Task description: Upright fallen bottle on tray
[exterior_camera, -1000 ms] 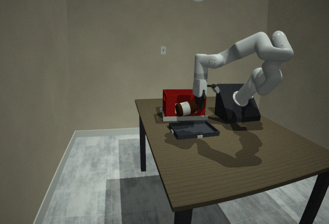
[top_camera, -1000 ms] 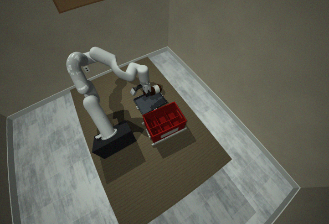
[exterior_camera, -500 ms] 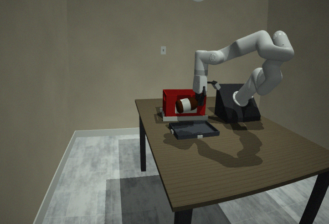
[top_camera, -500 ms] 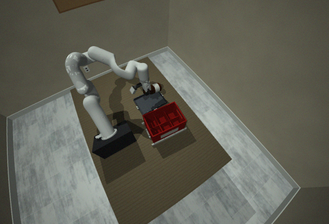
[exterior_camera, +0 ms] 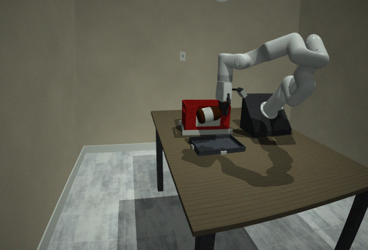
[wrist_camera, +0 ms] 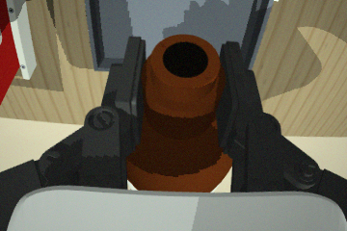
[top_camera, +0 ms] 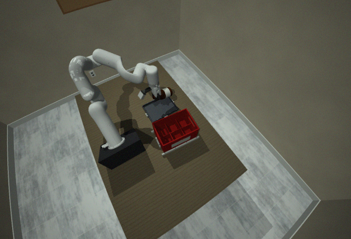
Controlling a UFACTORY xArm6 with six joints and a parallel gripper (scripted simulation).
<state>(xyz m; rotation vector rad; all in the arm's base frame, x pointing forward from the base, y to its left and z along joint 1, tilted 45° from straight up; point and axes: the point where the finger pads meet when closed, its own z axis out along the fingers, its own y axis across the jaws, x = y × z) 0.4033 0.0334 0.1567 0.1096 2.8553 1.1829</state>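
Now: the brown bottle 50 mm ahead of my hand and 10 mm below it. The rest, counted from my hand: dark grey tray (30 mm ahead, 180 mm below); then red crate (20 mm behind, 270 mm to the right, 110 mm below).
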